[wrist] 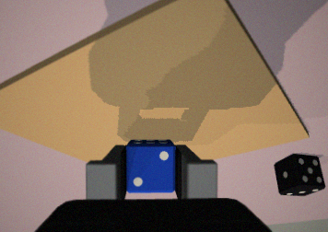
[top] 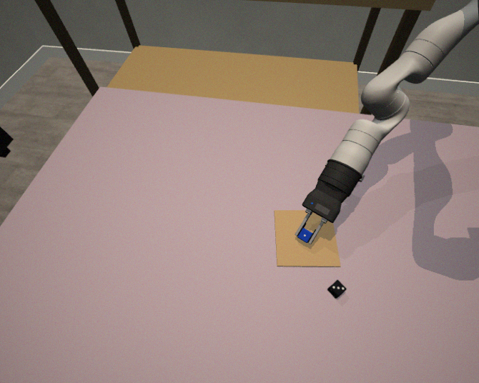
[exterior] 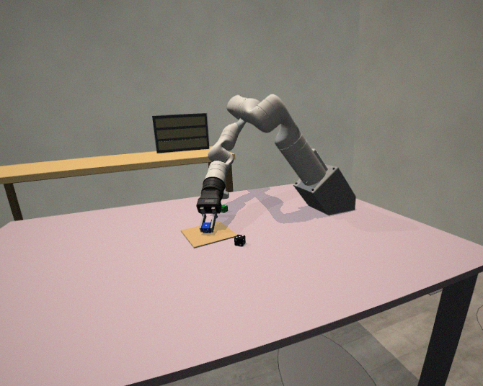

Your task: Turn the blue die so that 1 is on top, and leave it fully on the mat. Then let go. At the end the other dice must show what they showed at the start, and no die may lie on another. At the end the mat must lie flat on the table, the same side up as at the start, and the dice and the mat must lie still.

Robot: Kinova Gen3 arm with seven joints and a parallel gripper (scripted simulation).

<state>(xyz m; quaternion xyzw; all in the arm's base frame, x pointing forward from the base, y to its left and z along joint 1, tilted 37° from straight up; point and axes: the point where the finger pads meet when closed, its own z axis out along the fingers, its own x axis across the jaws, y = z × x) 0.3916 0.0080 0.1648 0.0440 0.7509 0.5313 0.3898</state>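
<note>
Now: hand right at the blue die. Round my hand: tan mat 30 mm below; black die 60 mm behind, 110 mm to the left, 20 mm below; green die 110 mm behind, 170 mm to the right, 20 mm below.
</note>
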